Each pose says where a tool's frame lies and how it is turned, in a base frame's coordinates. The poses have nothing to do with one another.
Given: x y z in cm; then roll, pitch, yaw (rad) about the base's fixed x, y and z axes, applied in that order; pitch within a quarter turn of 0, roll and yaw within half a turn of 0.
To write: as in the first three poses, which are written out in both.
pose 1, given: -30.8 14.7 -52.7 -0.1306 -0.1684 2.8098
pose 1, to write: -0.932 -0.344 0.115 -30.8; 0.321 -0.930 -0.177 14.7; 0.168 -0.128 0.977 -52.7; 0 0 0 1
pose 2, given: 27.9 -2.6 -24.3 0.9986 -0.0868 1.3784
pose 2, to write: 0.190 -0.545 0.816 27.9; 0.978 0.032 -0.207 -2.6; 0.087 0.838 0.539 -24.3; 0 0 0 1
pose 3, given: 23.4 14.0 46.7 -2.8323 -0.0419 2.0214
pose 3, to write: -0.435 0.852 -0.291 23.4; 0.899 0.426 -0.097 14.0; 0.042 -0.304 -0.952 46.7; 0 0 0 1
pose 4, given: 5.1 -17.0 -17.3 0.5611 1.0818 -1.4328
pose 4, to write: 0.065 0.903 -0.424 5.1; -0.465 -0.349 -0.814 -17.0; -0.883 0.250 0.398 -17.3; 0 0 0 1
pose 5, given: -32.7 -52.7 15.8 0.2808 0.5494 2.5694
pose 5, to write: -0.717 -0.642 -0.272 -32.7; 0.462 -0.729 0.505 -52.7; -0.522 0.236 0.819 15.8; 0 0 0 1
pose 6, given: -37.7 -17.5 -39.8 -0.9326 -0.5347 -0.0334
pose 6, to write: 0.860 0.429 -0.277 -37.7; -0.029 0.582 0.813 -17.5; 0.510 -0.691 0.513 -39.8; 0 0 0 1
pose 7, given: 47.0 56.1 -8.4 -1.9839 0.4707 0.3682
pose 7, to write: 0.832 -0.243 -0.500 47.0; 0.321 -0.524 0.789 56.1; -0.454 -0.816 -0.358 -8.4; 0 0 0 1
